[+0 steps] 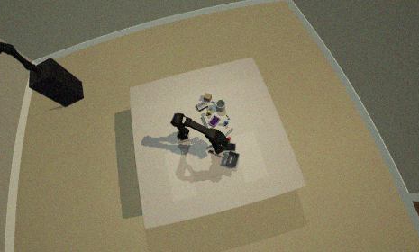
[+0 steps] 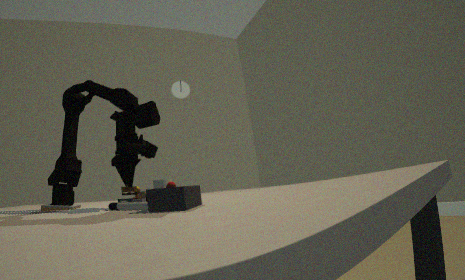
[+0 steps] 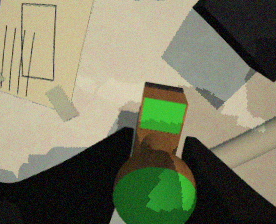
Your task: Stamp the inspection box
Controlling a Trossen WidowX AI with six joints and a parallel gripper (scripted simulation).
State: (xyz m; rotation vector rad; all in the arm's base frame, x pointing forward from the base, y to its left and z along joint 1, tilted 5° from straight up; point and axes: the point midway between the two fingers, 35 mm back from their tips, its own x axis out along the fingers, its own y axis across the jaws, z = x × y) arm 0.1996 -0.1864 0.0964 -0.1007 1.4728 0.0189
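Now: the green-topped stamp right at my gripper tip. Round my gripper tip: cream card (90 mm to the left, 60 mm below, 30 mm ahead); then red-topped stamp (120 mm ahead, 40 mm below, 10 mm to the right); then pen-like tool (60 mm to the right, 50 mm below, 30 mm behind).
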